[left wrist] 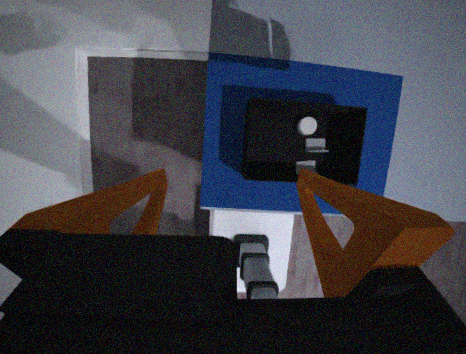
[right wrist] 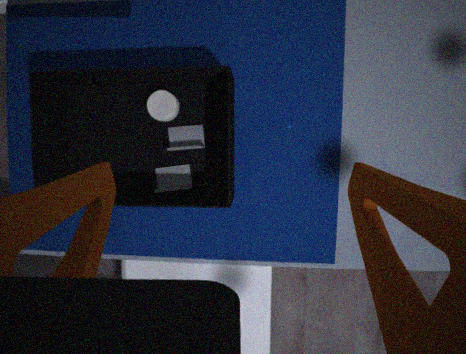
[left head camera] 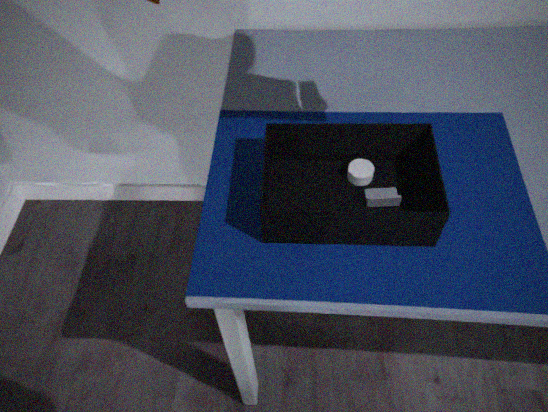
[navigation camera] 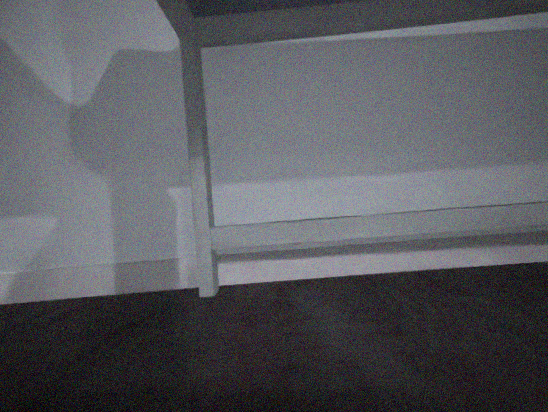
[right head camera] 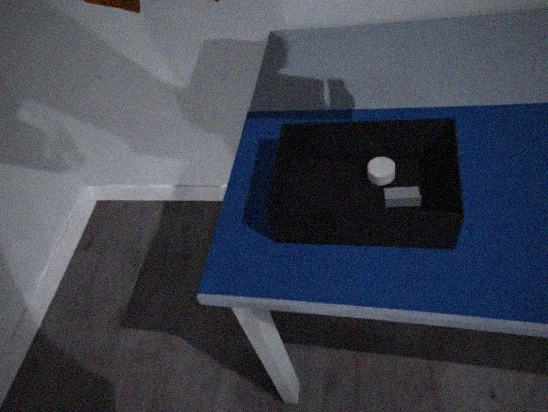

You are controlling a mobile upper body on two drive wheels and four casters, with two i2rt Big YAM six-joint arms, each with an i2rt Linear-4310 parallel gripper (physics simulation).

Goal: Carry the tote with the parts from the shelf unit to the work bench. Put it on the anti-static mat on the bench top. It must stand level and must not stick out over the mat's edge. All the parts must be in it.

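Places are measured from the left arm's base along level axes (x ahead, y left, z up), in metres.
Where they show: left gripper, fingertip midpoint: [left wrist: 232, 176] [right head camera: 177, 1]; right gripper, fingertip midpoint: [right wrist: 232, 176].
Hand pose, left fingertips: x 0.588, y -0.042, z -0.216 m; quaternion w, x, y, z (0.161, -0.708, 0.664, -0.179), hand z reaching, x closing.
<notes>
Things, the pixels of their top centre, and the offset from my left fingertips. Level surfaces: height alone.
- black tote at its top centre: [right wrist: 126, 138] [right head camera: 361, 163] [left head camera: 349, 164] [left wrist: 307, 143] 0.198 m right, 0.046 m ahead, 0.330 m down
- blue anti-static mat at its surface level: 0.430 m down
- white round part at its top centre: [right wrist: 161, 105] [right head camera: 381, 166] [left head camera: 361, 168] [left wrist: 308, 125] 0.230 m right, 0.102 m ahead, 0.403 m down
- grey angled part at its top centre: [right wrist: 183, 137] [right head camera: 402, 188] [left head camera: 383, 189] [left wrist: 319, 145] 0.267 m right, 0.049 m ahead, 0.402 m down
- grey part at its top centre: [right wrist: 170, 178] [left wrist: 309, 168] 0.244 m right, 0.020 m back, 0.402 m down
- Dark floor at its surface level: 1.194 m down
The black tote [left head camera: 350, 231] [right head camera: 370, 232] [left wrist: 270, 171] [right wrist: 220, 187] stands level on the blue anti-static mat [left head camera: 350, 275] [right head camera: 350, 275] [left wrist: 380, 130] [right wrist: 285, 150], with mat showing on all its sides. In it lie a white round part [left head camera: 361, 171] [right head camera: 381, 170] [left wrist: 307, 125] [right wrist: 163, 105], a grey angled part [left head camera: 383, 197] [right head camera: 402, 197] [left wrist: 315, 144] [right wrist: 186, 135] and another grey part [left wrist: 305, 165] [right wrist: 173, 178], hidden in the head views. My left gripper [left wrist: 232, 176] and right gripper [right wrist: 233, 164] are open and empty, above and apart from the tote.
The white work bench [left head camera: 375, 309] [right head camera: 375, 313] [right wrist: 400, 110] [navigation camera: 197, 175] bears the mat. A wall [left head camera: 75, 100] [right head camera: 75, 75] is at the left. Dark floor [left head camera: 125, 250] [navigation camera: 300, 350] lies beside and before the bench. The shelf unit does not show.
</notes>
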